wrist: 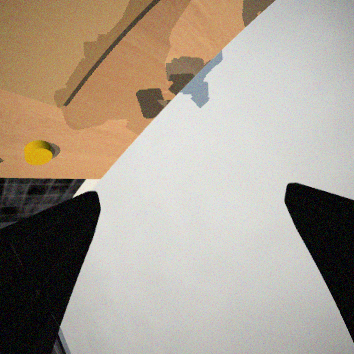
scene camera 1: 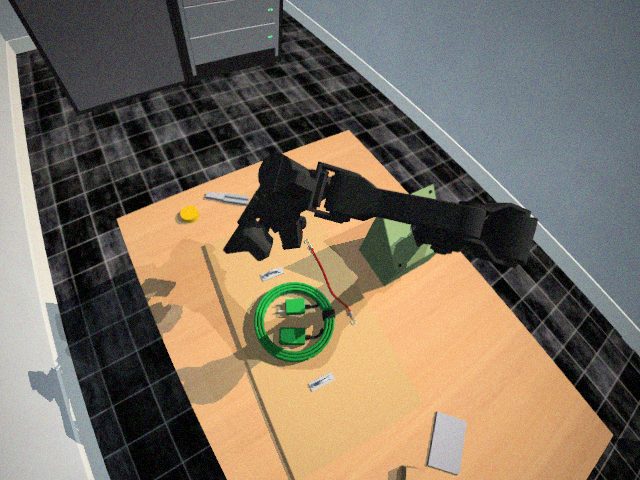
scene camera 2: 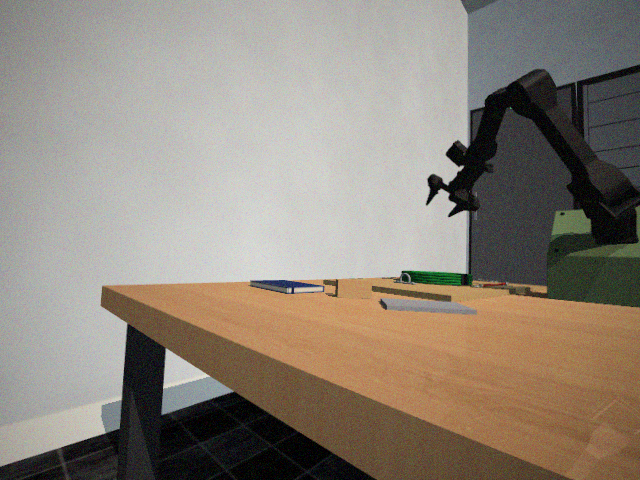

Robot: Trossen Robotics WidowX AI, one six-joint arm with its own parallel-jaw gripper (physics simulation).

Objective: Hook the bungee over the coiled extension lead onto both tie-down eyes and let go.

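Frame: origin at the arm's base, x right, y ahead, z up, level; metres.
Where they show: gripper, between the fingertips: (wrist: 193,196) (scene camera 1: 232,236) (scene camera 2: 437,210); arm's base, origin of its link: (scene camera 1: 422,230) (scene camera 2: 614,234).
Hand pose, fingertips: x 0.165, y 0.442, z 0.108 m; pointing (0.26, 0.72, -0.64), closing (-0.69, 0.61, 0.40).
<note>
Things, the pixels of their top centre, and the offset from my fingertips.
- red bungee, centre of its top: (scene camera 1: 330,278) (scene camera 2: 494,283) dx -0.113, dy -0.202, dz -0.235 m
- green coiled extension lead, centre of its top: (scene camera 1: 295,318) (scene camera 2: 435,271) dx -0.160, dy -0.058, dz -0.211 m
- yellow disc, centre of its top: (wrist: 38,156) (scene camera 1: 189,212) dx +0.274, dy +0.036, dz -0.234 m
- grey tool, centre of its top: (scene camera 1: 227,196) dx +0.277, dy -0.087, dz -0.241 m
- grey slab, centre of its top: (scene camera 2: 423,303) (scene camera 1: 448,442) dx -0.605, dy -0.202, dz -0.247 m
- blue book, centre of its top: (scene camera 2: 285,283) dx -0.625, dy +0.083, dz -0.241 m
The red bungee (scene camera 1: 325,274) (scene camera 2: 493,284) lies on the board beside the coil, on the side toward the green robot stand, with a metal hook at each end. The green coiled extension lead (scene camera 1: 260,338) (scene camera 2: 436,277) lies flat on the board, its plug and socket inside the ring. One tie-down eye (scene camera 1: 271,273) stands beyond the coil in scene camera 1, the other tie-down eye (scene camera 1: 321,381) (scene camera 2: 406,277) on its near side. My gripper (scene camera 1: 276,250) (scene camera 2: 437,209) (wrist: 193,196) is open and empty, high above the table. The bungee does not show in the wrist view.
The wooden board (scene camera 1: 356,408) (scene camera 2: 413,293) has a dark edge strip. A yellow disc (scene camera 1: 189,213) (wrist: 38,153) and a grey tool (scene camera 1: 225,197) lie at the far end. A grey slab (scene camera 1: 447,442) (scene camera 2: 428,306), a blue book (scene camera 2: 286,286) and the green stand (scene camera 1: 385,255) (scene camera 2: 594,273) are also on the table.
</note>
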